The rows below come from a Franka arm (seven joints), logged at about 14 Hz.
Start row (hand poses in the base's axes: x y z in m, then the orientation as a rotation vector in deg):
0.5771, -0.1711, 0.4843, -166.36, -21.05, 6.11
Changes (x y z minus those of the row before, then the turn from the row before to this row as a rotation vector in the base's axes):
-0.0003, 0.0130, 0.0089, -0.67, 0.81, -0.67
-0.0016, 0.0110, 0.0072, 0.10, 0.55, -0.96
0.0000, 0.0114, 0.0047, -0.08, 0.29, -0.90
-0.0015, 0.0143, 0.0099, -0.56, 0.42, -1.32
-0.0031, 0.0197, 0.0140, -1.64, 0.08, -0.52
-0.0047, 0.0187, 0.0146, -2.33, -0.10, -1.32
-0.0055, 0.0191, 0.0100, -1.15, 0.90, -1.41
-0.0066, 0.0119, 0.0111, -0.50, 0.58, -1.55
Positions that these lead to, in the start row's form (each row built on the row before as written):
0.5768, -0.1581, 0.4932, -166.99, -19.97, 7.32
0.5752, -0.1471, 0.5004, -166.93, -18.47, 7.95
0.5752, -0.1357, 0.5051, -167.07, -17.11, 8.25
0.5737, -0.1214, 0.5150, -167.69, -15.11, 8.76
0.5706, -0.1017, 0.5290, -169.35, -14.33, 9.09
0.5659, -0.0830, 0.5436, -171.77, -12.35, 9.17
0.5604, -0.0639, 0.5536, -172.85, -10.11, 10.56
0.5538, -0.0520, 0.5647, -173.30, -7.69, 11.37

